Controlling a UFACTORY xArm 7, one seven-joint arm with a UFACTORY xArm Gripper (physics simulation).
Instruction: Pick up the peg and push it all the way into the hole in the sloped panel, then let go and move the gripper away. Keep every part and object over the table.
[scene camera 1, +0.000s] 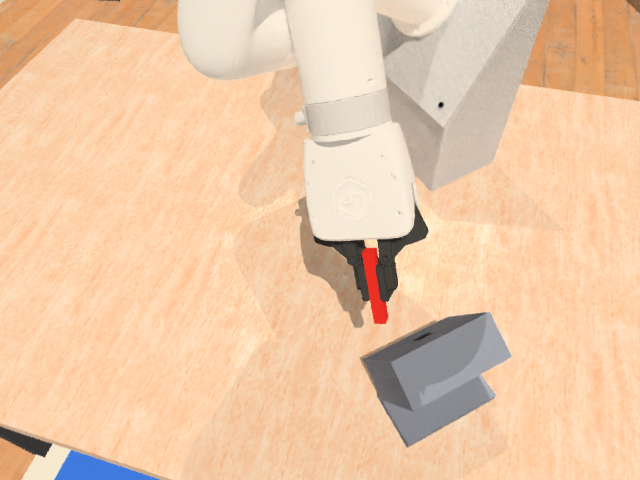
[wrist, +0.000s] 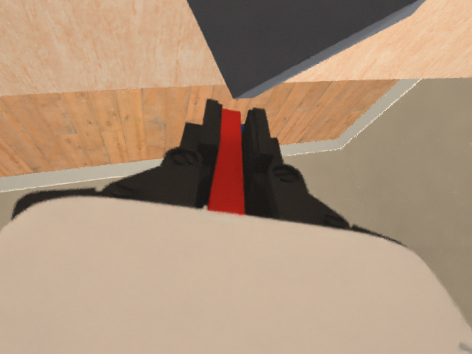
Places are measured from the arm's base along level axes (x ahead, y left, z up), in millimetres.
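Pixels of known places: gripper, fingertip midpoint: (scene camera 1: 379, 295) (wrist: 229, 132).
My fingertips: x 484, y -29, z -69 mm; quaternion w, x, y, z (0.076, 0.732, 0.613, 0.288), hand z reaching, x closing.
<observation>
Ahead of a thing's pixels: the offset from my fingertips to its top centre. "*": to the spot under its first point. Level surfaces: height alone.
The red peg {1 mm back, 5 mm right, 52 mm up} (scene camera 1: 374, 286) (wrist: 229, 162) is held between the black fingers of my gripper (scene camera 1: 376, 298) (wrist: 229, 132), which is shut on it. The peg points toward the lower right in the scene view, and its free end sticks out past the fingertips. The grey sloped panel {15 mm ahead, 74 mm left, 52 mm down} (scene camera 1: 444, 361) (wrist: 280, 35) stands on the table to the lower right of the peg. Its dark hole {* 14 mm back, 58 mm left, 109 mm down} (scene camera 1: 422, 336) shows on the upper face in the scene view, apart from the peg's end. In the wrist view part of the panel shows at the top, and I cannot make out the hole there.
The wooden table {187 mm down} (scene camera 1: 129, 232) (wrist: 90, 45) carries the panel. A large grey block (scene camera 1: 465, 139) stands behind the gripper on the right, beside the arm. The table's front edge runs across the lower left, with a blue and white patch (scene camera 1: 103, 467) beyond it.
</observation>
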